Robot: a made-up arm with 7 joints. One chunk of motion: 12 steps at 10 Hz.
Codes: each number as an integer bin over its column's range. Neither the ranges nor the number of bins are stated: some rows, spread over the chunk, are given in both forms.
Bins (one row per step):
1: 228 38 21 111 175 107 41
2: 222 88 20 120 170 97 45
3: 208 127 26 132 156 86 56
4: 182 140 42 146 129 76 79
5: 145 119 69 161 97 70 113
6: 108 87 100 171 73 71 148
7: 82 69 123 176 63 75 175
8: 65 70 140 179 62 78 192
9: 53 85 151 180 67 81 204
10: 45 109 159 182 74 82 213
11: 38 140 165 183 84 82 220
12: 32 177 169 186 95 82 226
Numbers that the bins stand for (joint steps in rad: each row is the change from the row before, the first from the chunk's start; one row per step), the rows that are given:
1: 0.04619 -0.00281 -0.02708 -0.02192 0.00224 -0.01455 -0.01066
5: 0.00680 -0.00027 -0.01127 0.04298 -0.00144 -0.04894 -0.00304
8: -0.03116 -0.00180 0.01212 0.06635 -0.00308 -0.04151 0.00533
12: -0.04682 0.00155 0.02167 0.07544 -0.00153 -0.03779 0.00893
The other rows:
2: 0.04334 -0.00124 -0.02741 -0.01024 0.00200 -0.02385 -0.01024
3: 0.03670 -0.00002 -0.02544 0.00534 0.00134 -0.03407 -0.00907
4: 0.02436 0.00039 -0.02016 0.02351 0.00007 -0.04336 -0.00664
6: -0.01075 -0.00127 -0.00106 0.05596 -0.00256 -0.04801 0.00067
7: -0.02309 -0.00184 0.00652 0.06245 -0.00304 -0.04429 0.00353
9: -0.03685 -0.00133 0.01574 0.06765 -0.00285 -0.03872 0.00660
10: -0.04065 -0.00058 0.01838 0.07024 -0.00252 -0.03779 0.00755
11: -0.04397 0.00039 0.02035 0.07154 -0.00205 -0.03779 0.00829

